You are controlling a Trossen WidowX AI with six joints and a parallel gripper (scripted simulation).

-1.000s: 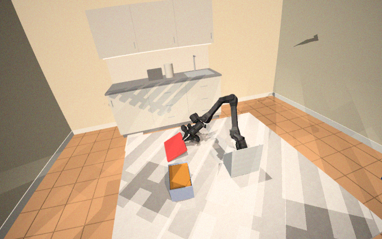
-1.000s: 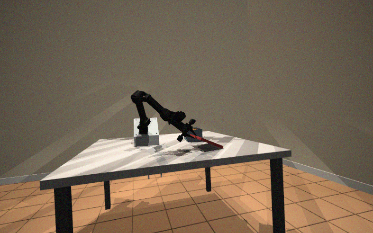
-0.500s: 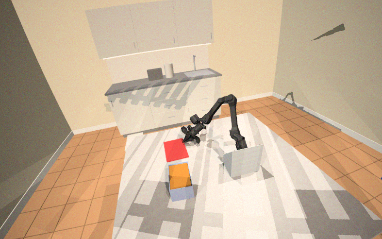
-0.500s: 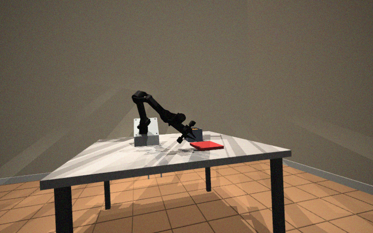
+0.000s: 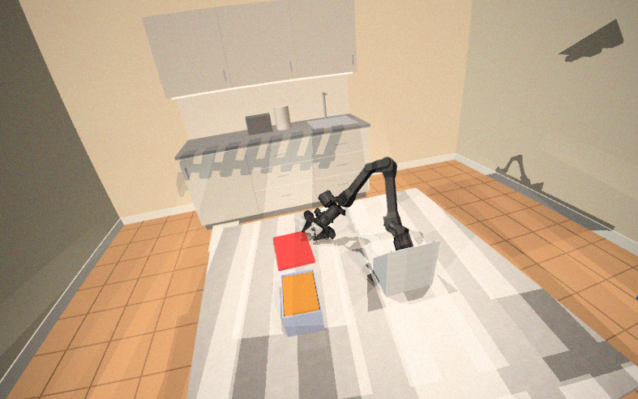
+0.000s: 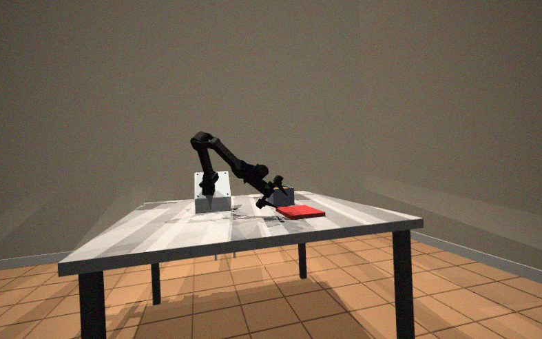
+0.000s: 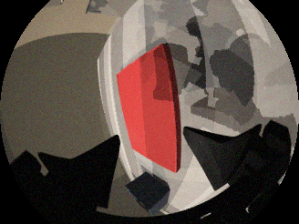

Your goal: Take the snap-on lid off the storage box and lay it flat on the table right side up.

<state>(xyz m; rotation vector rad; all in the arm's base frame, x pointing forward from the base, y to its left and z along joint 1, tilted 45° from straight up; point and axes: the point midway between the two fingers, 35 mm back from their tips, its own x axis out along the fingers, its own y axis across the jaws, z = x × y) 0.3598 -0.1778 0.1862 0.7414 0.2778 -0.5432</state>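
My gripper tip is 8 cm short of the red lid, 1 cm to the right of it and 5 cm above it. The rest, counted from my gripper tip: storage box: 5 cm ahead, 37 cm to the left, 1 cm below.
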